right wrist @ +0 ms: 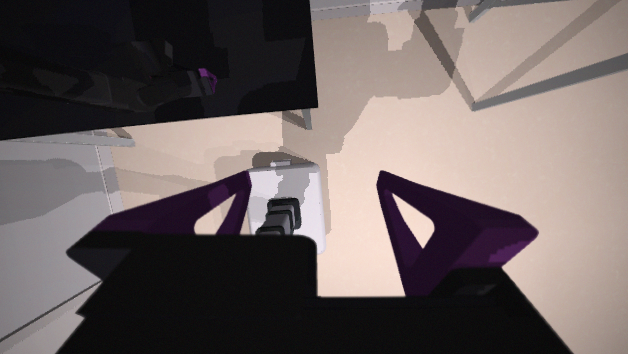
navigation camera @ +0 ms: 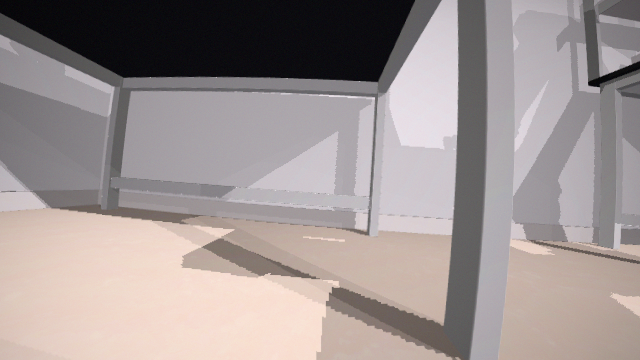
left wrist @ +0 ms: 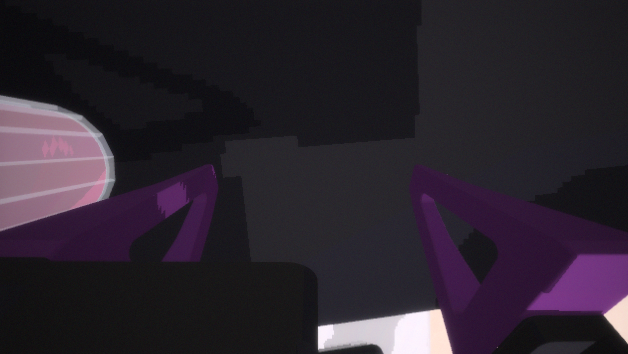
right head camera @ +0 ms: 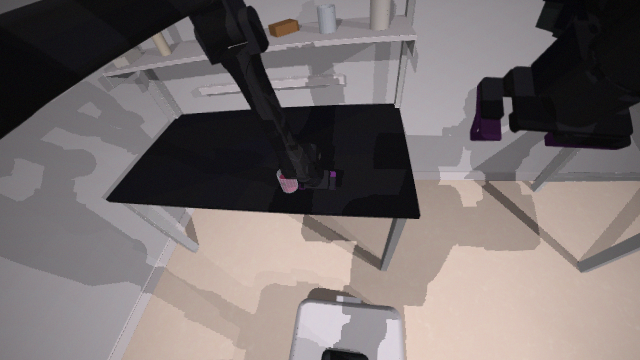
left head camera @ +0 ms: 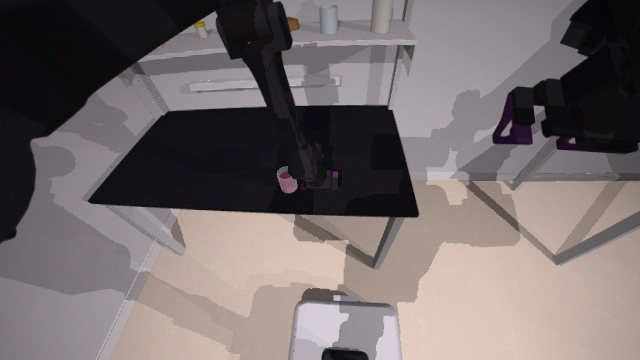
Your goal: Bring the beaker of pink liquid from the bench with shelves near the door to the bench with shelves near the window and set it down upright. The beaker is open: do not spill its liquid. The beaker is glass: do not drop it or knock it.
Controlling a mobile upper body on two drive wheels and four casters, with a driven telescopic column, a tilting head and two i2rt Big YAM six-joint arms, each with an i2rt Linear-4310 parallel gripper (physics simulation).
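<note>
The glass beaker of pink liquid (left head camera: 288,183) (right head camera: 288,183) (left wrist: 50,167) stands upright on the black bench top (left head camera: 210,150) (right head camera: 220,150), near its front edge. My left gripper (left head camera: 319,185) (right head camera: 317,185) (left wrist: 313,175) is open, low over the bench, just right of the beaker in the head views. In the left wrist view the beaker lies outside the fingers, beyond the left-hand one, partly cut off by the picture edge; whether they touch is unclear. My right gripper (left head camera: 545,142) (right head camera: 523,141) (right wrist: 314,177) is open with nothing between its fingers, high to the right of the bench.
A shelf (left head camera: 357,40) (right head camera: 357,38) above the bench holds a grey-blue cylinder (left head camera: 328,20) (right head camera: 327,19), a tall beige cylinder (left head camera: 381,16) (right head camera: 380,14) and an orange-brown block (right head camera: 284,28). A bench leg (navigation camera: 495,175) stands close in the navigation view. Another bench's frame (left head camera: 597,242) is at the right.
</note>
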